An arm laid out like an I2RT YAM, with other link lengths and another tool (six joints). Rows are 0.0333 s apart.
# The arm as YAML. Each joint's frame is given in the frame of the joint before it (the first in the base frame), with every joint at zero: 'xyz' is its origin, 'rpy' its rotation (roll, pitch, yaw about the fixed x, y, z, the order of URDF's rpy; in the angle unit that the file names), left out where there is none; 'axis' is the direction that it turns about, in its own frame. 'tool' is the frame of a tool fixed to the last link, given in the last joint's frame.
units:
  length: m
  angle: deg
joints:
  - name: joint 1
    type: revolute
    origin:
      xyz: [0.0, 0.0, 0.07]
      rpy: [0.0, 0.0, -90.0]
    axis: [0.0, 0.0, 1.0]
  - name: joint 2
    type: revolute
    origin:
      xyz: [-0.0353, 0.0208, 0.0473]
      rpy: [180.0, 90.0, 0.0]
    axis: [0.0, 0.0, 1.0]
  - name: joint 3
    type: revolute
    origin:
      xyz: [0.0, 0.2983, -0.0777]
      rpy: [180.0, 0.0, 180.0]
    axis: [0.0, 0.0, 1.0]
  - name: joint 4
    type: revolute
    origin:
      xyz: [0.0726, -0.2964, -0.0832]
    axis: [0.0, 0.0, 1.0]
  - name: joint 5
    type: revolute
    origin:
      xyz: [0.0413, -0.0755, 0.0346]
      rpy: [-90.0, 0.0, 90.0]
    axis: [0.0, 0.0, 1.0]
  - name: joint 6
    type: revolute
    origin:
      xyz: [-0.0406, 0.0, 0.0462]
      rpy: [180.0, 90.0, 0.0]
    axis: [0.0, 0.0, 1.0]
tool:
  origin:
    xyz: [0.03, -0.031, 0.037]
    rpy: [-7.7, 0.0, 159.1]
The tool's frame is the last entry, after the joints.
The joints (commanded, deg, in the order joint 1, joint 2, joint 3, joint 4, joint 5, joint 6), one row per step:
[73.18, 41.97, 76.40, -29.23, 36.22, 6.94]
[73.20, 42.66, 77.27, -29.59, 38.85, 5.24]
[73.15, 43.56, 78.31, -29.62, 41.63, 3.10]
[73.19, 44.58, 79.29, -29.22, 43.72, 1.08]
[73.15, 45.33, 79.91, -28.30, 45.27, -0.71]
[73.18, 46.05, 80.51, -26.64, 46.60, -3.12]
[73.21, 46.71, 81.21, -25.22, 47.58, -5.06]
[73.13, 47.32, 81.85, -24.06, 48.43, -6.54]
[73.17, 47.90, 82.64, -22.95, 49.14, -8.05]
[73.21, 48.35, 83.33, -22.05, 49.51, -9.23]
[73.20, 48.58, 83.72, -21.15, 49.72, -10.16]
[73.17, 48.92, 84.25, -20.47, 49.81, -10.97]
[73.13, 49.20, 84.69, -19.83, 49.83, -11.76]
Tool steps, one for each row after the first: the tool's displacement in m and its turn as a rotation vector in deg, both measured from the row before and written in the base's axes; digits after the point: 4 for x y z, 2 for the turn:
[0.0030, 0.0005, 0.0020, -1.48, -0.71, -2.72]
[0.0035, 0.0011, 0.0031, -1.62, -0.95, -2.96]
[0.0028, 0.0026, 0.0035, -1.34, -0.94, -2.18]
[0.0022, 0.0020, 0.0034, -0.77, -0.93, -1.71]
[0.0015, 0.0019, 0.0049, -0.62, -1.38, -1.50]
[0.0010, 0.0012, 0.0052, -0.30, -1.12, -1.14]
[0.0013, 0.0010, 0.0045, -0.15, -0.82, -1.09]
[0.0005, 0.0004, 0.0053, -0.07, -0.86, -0.85]
[0.0001, 0.0001, 0.0046, 0.04, -0.71, -0.49]
[-0.0001, -0.0005, 0.0035, 0.18, -0.62, -0.35]
[0.0000, 0.0000, 0.0036, 0.10, -0.54, -0.25]
[-0.0001, 0.0000, 0.0031, 0.05, -0.52, -0.19]

